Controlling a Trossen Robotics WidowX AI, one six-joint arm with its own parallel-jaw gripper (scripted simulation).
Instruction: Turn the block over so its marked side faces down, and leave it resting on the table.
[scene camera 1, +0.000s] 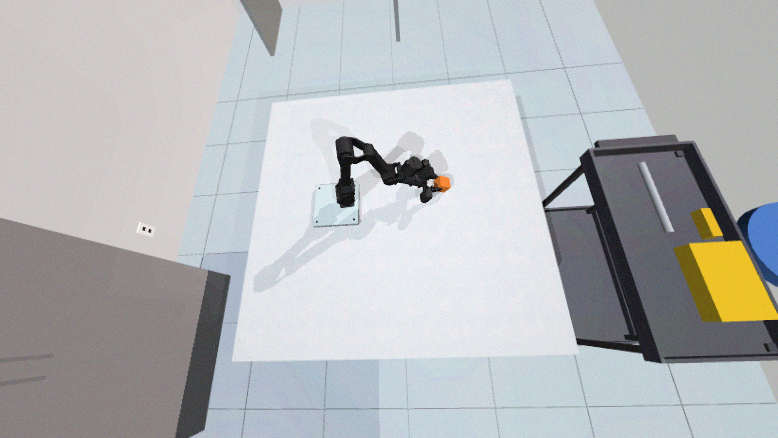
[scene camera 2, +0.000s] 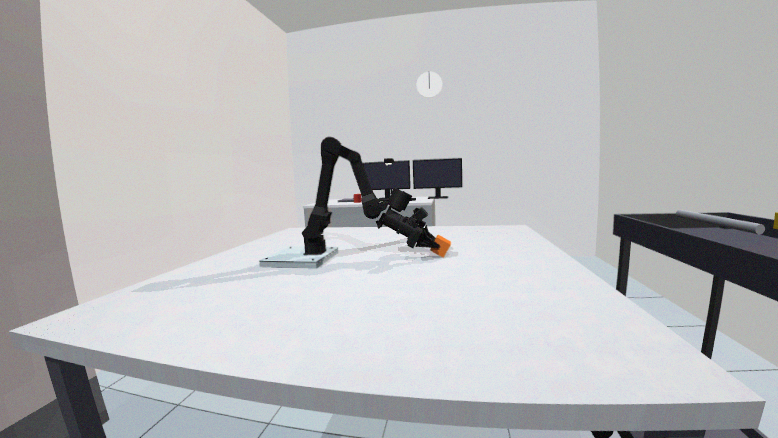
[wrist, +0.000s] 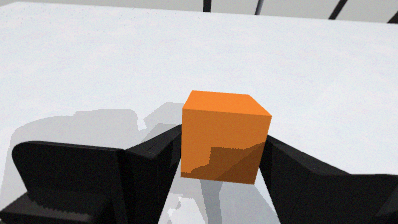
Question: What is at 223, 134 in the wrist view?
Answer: An orange block.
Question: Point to the gripper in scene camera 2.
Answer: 439, 245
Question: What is the gripper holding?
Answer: An orange block.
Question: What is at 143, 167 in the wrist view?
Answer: The gripper.
